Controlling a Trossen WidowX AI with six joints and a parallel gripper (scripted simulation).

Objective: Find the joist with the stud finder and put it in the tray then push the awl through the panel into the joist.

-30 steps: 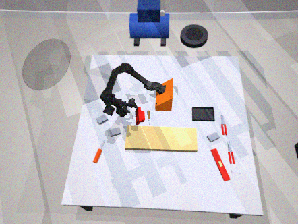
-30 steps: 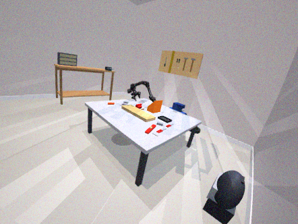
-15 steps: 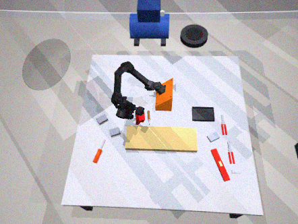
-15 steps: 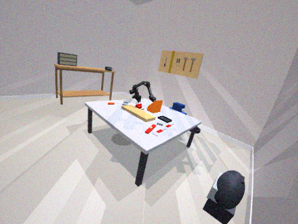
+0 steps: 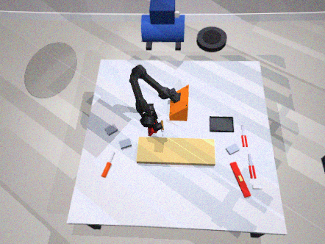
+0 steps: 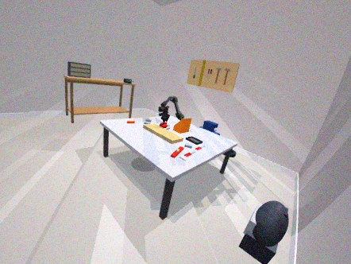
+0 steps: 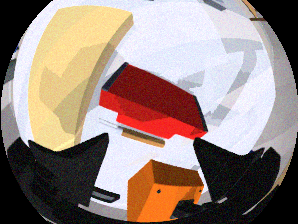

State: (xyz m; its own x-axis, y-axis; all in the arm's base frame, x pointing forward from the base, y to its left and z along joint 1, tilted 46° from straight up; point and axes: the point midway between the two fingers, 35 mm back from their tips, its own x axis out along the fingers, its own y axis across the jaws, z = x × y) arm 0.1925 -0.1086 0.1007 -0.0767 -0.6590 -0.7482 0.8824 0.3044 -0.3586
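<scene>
Now: the red stud finder 10 mm behind my gripper tip and 50 mm below it. Round my gripper tip: red level 340 mm ahead, 580 mm to the left, 60 mm below; then black tray 50 mm behind, 470 mm to the left, 60 mm below; then awl 10 mm ahead, 50 mm to the left, 70 mm below.
</scene>
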